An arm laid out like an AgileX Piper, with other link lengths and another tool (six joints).
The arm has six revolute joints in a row. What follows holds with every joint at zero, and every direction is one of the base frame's.
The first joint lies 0.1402 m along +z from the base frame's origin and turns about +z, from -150 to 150 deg.
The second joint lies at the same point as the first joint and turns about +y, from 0 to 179.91 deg.
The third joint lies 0.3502 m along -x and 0.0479 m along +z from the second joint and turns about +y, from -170 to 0 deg.
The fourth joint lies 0.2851 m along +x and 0.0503 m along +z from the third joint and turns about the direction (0.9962, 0, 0.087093), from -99.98 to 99.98 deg.
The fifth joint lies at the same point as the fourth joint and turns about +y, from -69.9 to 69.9 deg.
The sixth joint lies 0.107 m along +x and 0.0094 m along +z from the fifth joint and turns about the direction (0.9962, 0, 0.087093), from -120 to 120 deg.
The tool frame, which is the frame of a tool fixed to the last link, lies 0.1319 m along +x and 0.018 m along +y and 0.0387 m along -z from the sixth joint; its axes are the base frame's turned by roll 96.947, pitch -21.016 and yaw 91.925 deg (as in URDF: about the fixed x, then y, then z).
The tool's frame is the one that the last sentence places.
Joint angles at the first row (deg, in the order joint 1, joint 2, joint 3, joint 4, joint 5, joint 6):
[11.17, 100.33, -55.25, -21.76, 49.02, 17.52]
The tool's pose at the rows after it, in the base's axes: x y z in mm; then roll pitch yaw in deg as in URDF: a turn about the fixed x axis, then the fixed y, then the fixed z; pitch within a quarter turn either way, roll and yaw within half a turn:
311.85 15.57 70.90 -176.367 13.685 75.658
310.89 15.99 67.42 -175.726 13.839 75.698
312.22 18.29 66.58 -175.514 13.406 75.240
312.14 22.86 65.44 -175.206 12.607 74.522
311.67 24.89 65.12 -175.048 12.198 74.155
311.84 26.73 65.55 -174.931 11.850 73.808
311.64 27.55 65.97 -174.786 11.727 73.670
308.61 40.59 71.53 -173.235 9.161 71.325
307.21 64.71 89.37 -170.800 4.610 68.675
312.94 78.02 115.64 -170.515 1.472 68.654
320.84 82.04 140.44 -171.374 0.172 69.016
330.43 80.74 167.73 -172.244 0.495 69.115
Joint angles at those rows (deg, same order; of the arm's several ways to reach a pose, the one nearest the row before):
[11.17, 101.19, -55.25, -21.45, 49.00, 17.53]
[11.16, 101.82, -55.25, -21.28, 49.00, 17.52]
[11.11, 102.16, -55.65, -20.62, 49.06, 17.52]
[11.18, 102.34, -55.81, -19.51, 48.98, 17.67]
[11.18, 102.34, -55.81, -18.94, 48.94, 17.71]
[11.18, 102.35, -55.98, -18.43, 49.06, 17.71]
[11.18, 102.35, -56.10, -18.14, 49.24, 17.64]
[11.03, 101.84, -57.00, -13.87, 50.68, 17.02]
[11.08, 100.49, -59.42, -6.87, 53.98, 15.23]
[11.13, 98.70, -62.93, -3.26, 57.68, 13.05]
[11.13, 97.47, -66.74, -2.39, 61.27, 12.11]
[11.13, 97.14, -72.09, -3.09, 66.39, 12.05]

